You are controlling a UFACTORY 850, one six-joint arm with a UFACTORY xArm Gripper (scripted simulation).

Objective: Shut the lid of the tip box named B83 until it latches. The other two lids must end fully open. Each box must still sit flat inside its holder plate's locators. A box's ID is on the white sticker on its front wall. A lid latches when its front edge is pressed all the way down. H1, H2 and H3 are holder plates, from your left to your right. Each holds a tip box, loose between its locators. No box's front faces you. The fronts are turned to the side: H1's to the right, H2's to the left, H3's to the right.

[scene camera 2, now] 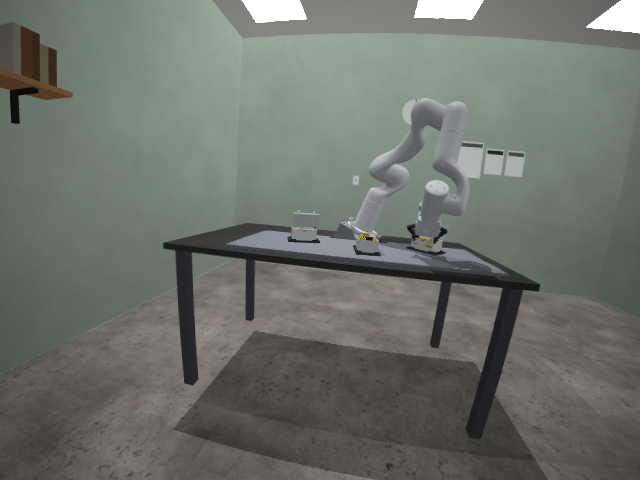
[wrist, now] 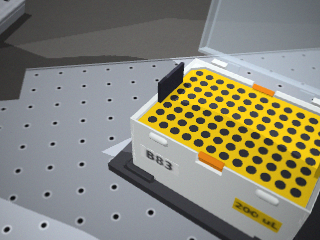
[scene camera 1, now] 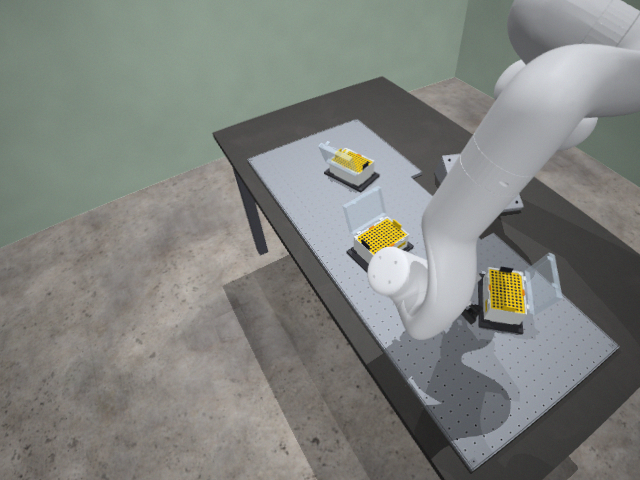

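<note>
There is a tip box [scene camera 1: 496, 315] that I can see, and the wrist view lets me see the box [wrist: 201, 178] as well.
</note>
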